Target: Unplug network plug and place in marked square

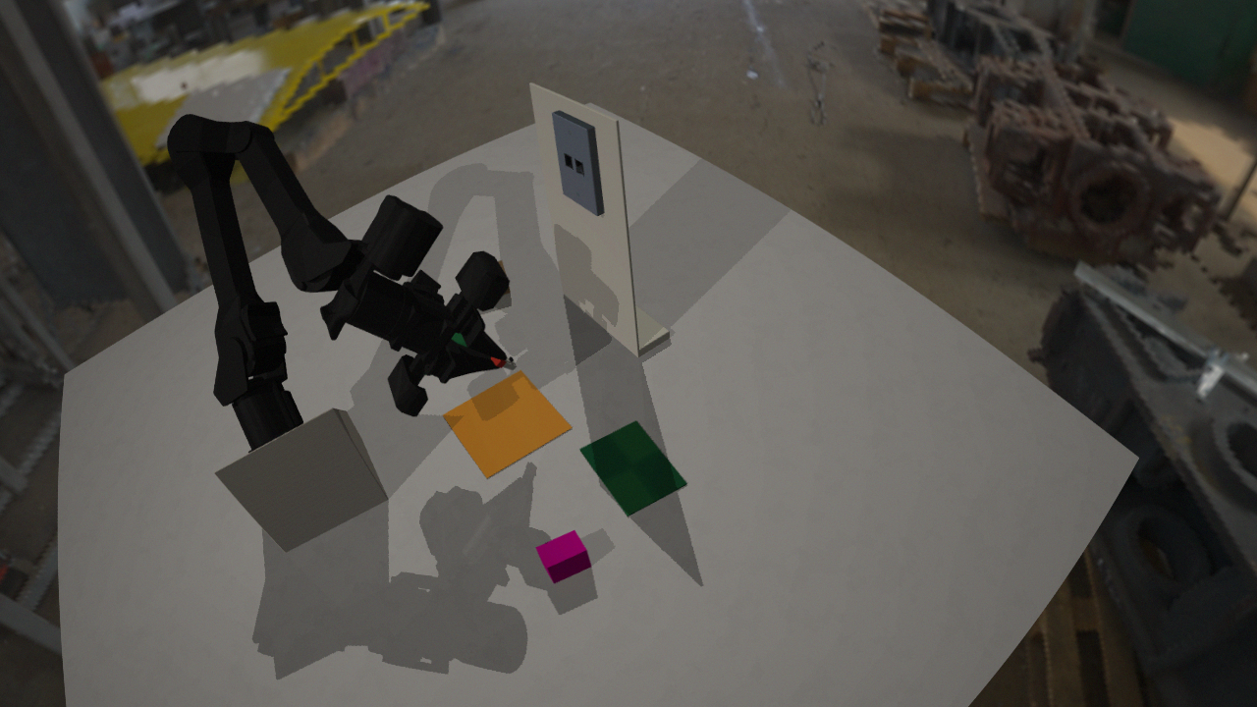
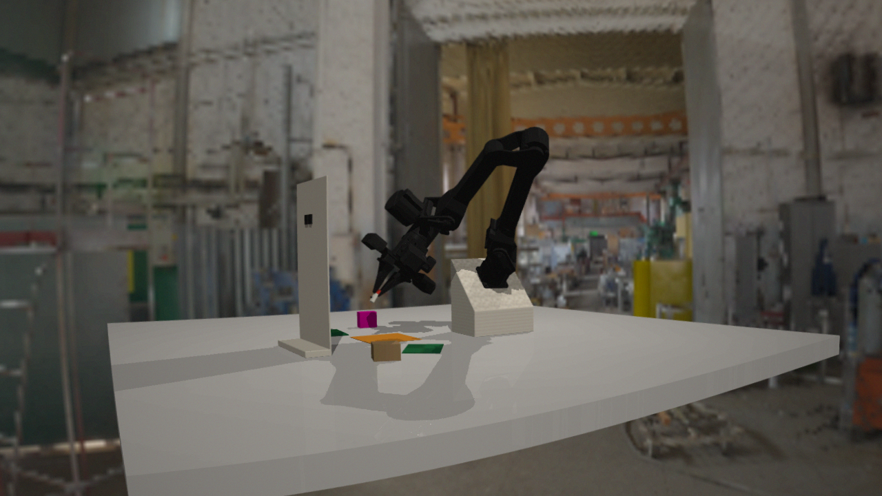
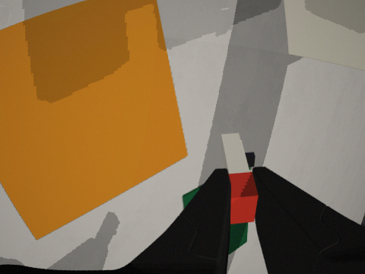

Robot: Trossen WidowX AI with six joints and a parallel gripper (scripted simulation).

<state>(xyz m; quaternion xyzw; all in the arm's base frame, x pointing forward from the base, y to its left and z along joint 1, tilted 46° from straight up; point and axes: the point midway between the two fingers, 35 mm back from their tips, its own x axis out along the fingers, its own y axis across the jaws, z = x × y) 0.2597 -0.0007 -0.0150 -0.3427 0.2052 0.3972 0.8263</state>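
The orange marked square lies 10 cm below my gripper tip and 2 cm behind it. Also, from my gripper tip: upright panel 17 cm ahead, 8 cm to the left, 6 cm above; magenta cube 21 cm to the right, 8 cm below, 5 cm behind; network plug right at my gripper tip.
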